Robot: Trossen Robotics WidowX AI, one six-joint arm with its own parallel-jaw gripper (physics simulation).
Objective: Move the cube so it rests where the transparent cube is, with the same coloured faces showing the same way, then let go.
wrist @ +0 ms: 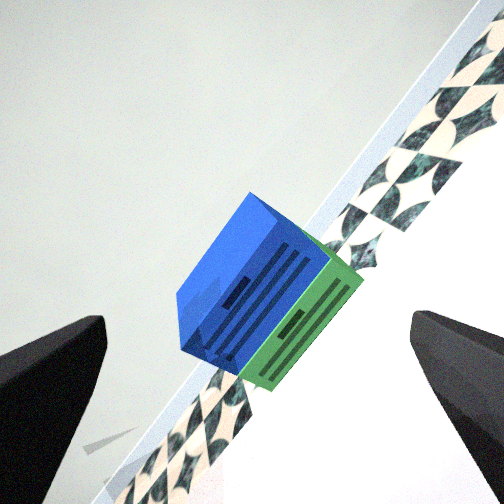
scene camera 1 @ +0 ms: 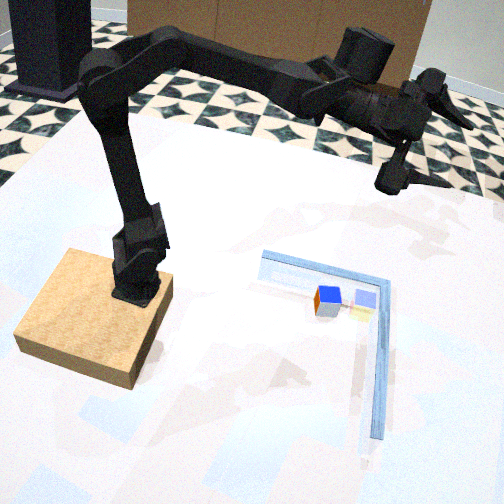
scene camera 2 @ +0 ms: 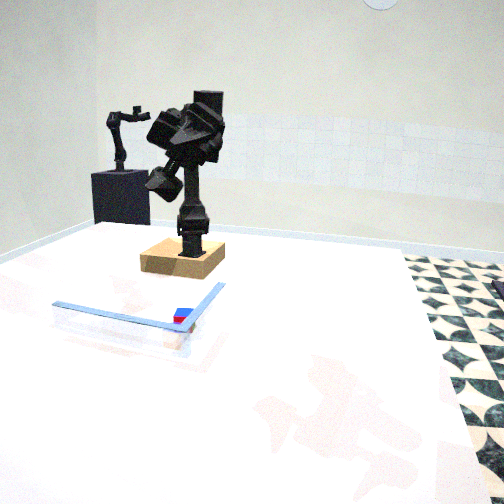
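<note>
The cube (scene camera 1: 327,300) sits on the white table inside the corner of an L-shaped pale blue rail (scene camera 1: 372,330), showing a blue top, an orange left face and a grey front. It also shows in scene camera 2 (scene camera 2: 182,316), blue over red. The transparent cube (scene camera 1: 365,301) stands just to its right, close to the rail's corner. My gripper (scene camera 1: 450,100) is open and empty, raised high above the table's far right edge, well away from the cube. The wrist view shows both dark fingertips (wrist: 250,400) spread wide.
The arm's wooden base block (scene camera 1: 95,315) stands at the table's left. A blue and green box (wrist: 265,300) shows in the wrist view beyond the table edge. A dark cabinet (scene camera 1: 50,45) stands on the checkered floor behind.
</note>
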